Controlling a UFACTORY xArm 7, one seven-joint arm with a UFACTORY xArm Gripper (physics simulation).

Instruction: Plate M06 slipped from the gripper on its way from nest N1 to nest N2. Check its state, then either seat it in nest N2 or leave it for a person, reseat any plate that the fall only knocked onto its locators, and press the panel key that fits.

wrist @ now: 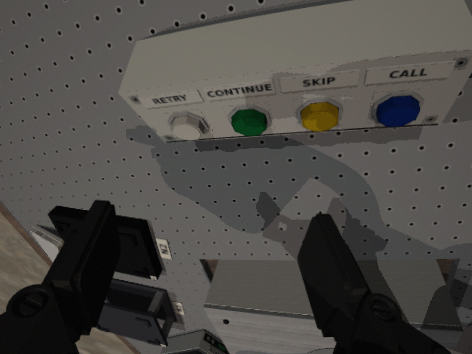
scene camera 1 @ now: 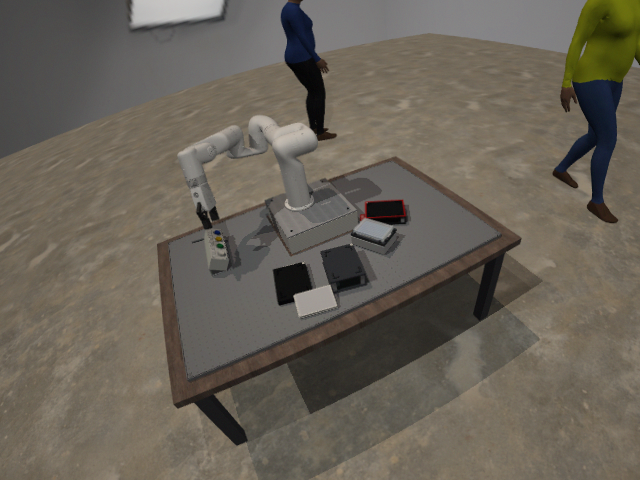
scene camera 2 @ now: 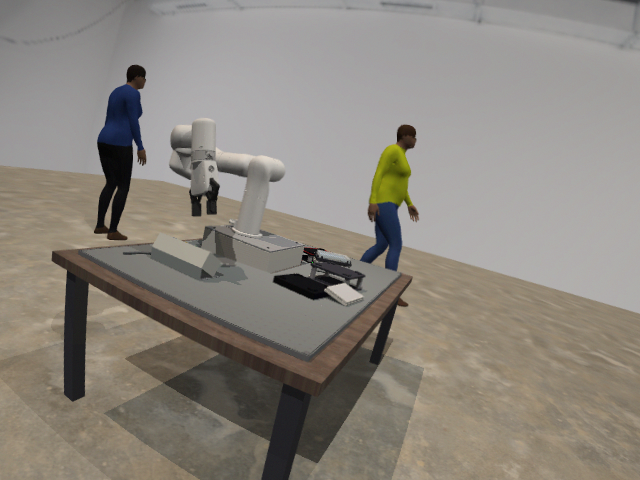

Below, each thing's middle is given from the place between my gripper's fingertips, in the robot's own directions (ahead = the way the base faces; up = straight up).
My gripper is now 11 cm above the blue CALL button (wrist: 396, 111), 10 cm past it and 1 cm to the right of it. Round my hand: black station (scene camera 1: 292, 279) (30 cm ahead, 16 cm to the left, 16 cm below); then green CONTINUE button (wrist: 249, 122) (11 cm below, 1 cm to the right); then yellow SKIP button (wrist: 323, 116) (11 cm below, 5 cm behind).
